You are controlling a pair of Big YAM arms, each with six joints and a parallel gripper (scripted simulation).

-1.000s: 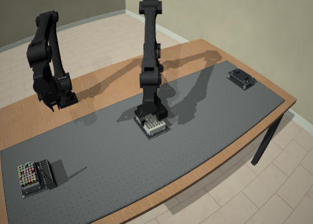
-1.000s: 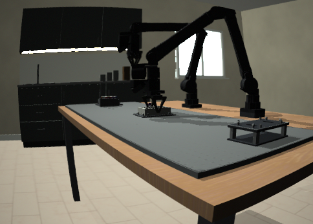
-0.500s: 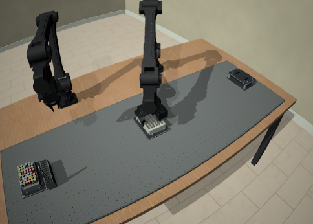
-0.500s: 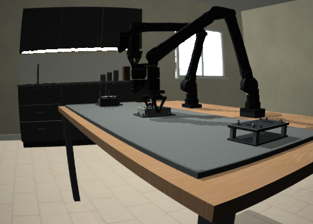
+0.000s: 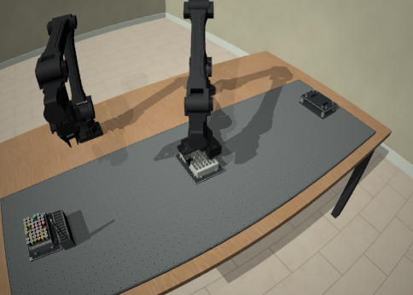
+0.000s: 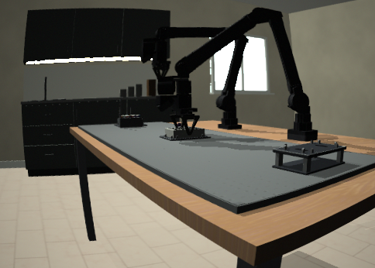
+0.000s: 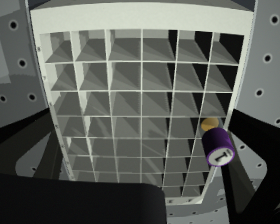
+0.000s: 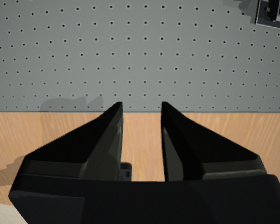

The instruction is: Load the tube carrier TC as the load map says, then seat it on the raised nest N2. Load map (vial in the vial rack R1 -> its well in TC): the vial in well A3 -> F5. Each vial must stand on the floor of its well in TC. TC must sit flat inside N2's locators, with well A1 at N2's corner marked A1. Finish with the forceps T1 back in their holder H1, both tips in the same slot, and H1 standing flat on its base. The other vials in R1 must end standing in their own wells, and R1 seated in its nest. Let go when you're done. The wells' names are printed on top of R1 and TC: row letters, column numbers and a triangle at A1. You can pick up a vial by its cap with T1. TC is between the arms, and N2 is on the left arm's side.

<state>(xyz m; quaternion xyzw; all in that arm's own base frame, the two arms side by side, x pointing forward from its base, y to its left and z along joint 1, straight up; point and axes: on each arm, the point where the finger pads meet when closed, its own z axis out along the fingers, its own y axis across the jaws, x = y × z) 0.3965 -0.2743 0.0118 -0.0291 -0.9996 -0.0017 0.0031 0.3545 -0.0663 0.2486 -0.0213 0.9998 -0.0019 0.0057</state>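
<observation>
The tube carrier TC lies right at my left hand. The rest, counted from my left hand: holder H1: 6 cm ahead, 55 cm to the right, 1 cm below.
</observation>
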